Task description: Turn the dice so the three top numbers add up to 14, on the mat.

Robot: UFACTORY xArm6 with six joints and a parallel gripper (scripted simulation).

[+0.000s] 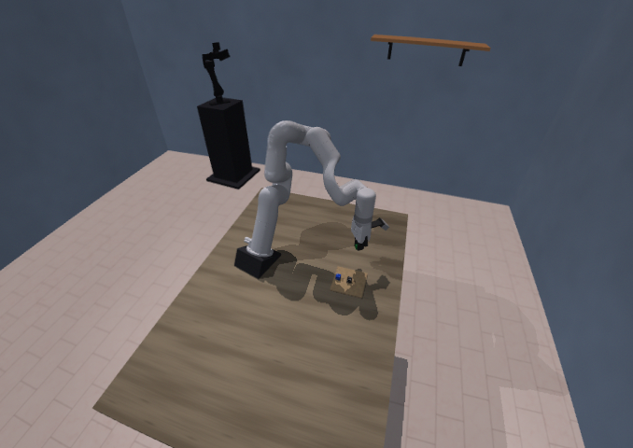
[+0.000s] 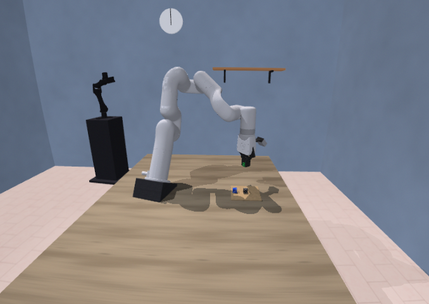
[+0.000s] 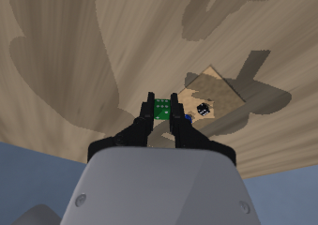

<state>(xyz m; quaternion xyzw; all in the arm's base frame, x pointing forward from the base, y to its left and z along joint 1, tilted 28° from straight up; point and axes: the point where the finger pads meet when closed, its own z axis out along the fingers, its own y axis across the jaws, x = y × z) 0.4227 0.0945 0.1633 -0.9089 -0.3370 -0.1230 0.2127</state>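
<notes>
My hand is 130 mm to the left of the black die and 100 mm above it. The rest, counted from my hand: tan mat: 130 mm to the right, 110 mm below; then blue die: 50 mm behind, 130 mm to the right, 100 mm below; then green die: 10 mm below.
</notes>
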